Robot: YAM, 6 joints.
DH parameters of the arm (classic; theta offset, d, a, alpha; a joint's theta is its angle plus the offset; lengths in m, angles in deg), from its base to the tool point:
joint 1: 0 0.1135 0.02 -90
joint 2: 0 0 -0.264 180
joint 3: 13.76 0 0.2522 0
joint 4: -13.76 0 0.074 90
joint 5: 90 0 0 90
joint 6: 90 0.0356 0 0
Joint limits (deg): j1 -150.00..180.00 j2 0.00..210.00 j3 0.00..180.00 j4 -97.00..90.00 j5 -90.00..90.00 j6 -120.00..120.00
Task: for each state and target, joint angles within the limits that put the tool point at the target. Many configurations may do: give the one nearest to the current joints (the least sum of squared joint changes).
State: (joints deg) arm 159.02 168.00 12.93 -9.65 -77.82 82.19
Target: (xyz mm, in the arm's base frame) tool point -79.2 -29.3 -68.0
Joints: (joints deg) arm 175.77 161.46 26.51 -6.72 -80.07 82.19
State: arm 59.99 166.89 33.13 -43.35 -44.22 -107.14
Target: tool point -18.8 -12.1 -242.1
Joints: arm 71.99 210.00 65.60 -18.01 -23.40 -107.14
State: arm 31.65 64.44 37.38 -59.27 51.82 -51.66
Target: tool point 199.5 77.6 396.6
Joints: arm 28.83 63.55 73.43 -44.51 52.46 -51.66
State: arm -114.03 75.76 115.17 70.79 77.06 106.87
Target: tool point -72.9 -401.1 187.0
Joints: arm -95.35 117.09 61.18 61.46 81.42 106.87
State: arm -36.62 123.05 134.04 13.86 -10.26 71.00
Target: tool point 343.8 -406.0 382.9
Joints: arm -50.39 126.01 122.31 9.91 -9.79 71.00
